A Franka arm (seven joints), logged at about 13 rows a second.
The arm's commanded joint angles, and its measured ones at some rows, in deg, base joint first. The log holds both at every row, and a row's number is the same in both.
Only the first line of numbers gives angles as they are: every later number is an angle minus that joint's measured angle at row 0.
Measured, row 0: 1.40 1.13 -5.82 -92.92 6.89 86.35 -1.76
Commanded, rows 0 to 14: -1.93 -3.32 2.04 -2.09 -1.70 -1.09 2.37; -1.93 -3.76 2.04 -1.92 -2.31 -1.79 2.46; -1.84 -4.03 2.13 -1.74 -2.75 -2.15 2.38; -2.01 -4.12 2.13 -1.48 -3.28 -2.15 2.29; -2.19 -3.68 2.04 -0.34 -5.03 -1.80 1.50; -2.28 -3.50 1.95 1.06 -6.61 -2.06 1.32; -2.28 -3.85 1.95 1.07 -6.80 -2.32 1.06; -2.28 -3.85 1.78 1.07 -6.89 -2.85 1.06; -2.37 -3.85 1.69 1.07 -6.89 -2.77 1.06; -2.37 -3.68 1.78 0.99 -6.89 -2.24 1.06; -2.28 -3.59 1.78 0.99 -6.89 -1.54 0.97; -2.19 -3.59 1.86 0.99 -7.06 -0.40 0.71; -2.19 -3.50 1.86 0.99 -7.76 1.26 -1.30; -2.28 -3.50 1.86 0.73 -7.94 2.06 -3.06; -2.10 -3.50 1.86 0.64 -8.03 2.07 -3.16
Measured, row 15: -1.17 -3.04 0.80 0.97 -6.39 1.44 -1.44
